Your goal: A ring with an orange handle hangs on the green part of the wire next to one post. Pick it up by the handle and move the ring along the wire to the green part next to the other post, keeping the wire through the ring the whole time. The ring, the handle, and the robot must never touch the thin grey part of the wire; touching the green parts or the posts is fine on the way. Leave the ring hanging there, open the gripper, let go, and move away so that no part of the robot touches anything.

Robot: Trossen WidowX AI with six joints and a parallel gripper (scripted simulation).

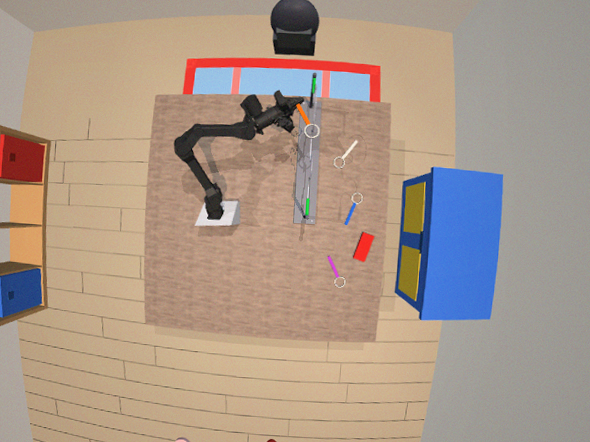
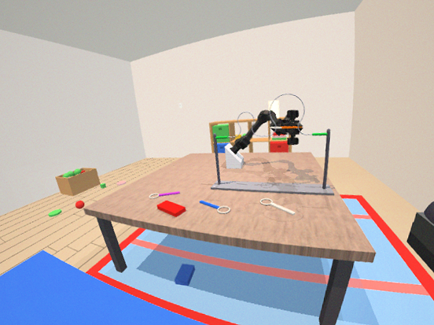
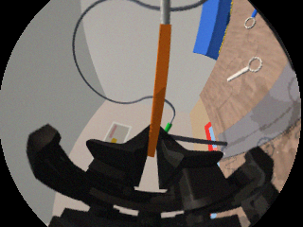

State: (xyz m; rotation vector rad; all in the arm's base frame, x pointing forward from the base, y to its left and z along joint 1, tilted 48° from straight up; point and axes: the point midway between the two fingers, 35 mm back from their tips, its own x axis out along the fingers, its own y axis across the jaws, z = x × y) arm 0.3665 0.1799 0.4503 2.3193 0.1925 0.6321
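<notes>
The orange-handled ring is 20 mm ahead of my gripper tip and 90 mm to the right of it. Also, from my gripper tip: red block 350 mm ahead, 600 mm to the right, 310 mm below; then white-handled ring 230 mm ahead, 130 mm to the right, 320 mm below; then blue-handled ring 290 mm ahead, 390 mm to the right, 320 mm below.
</notes>
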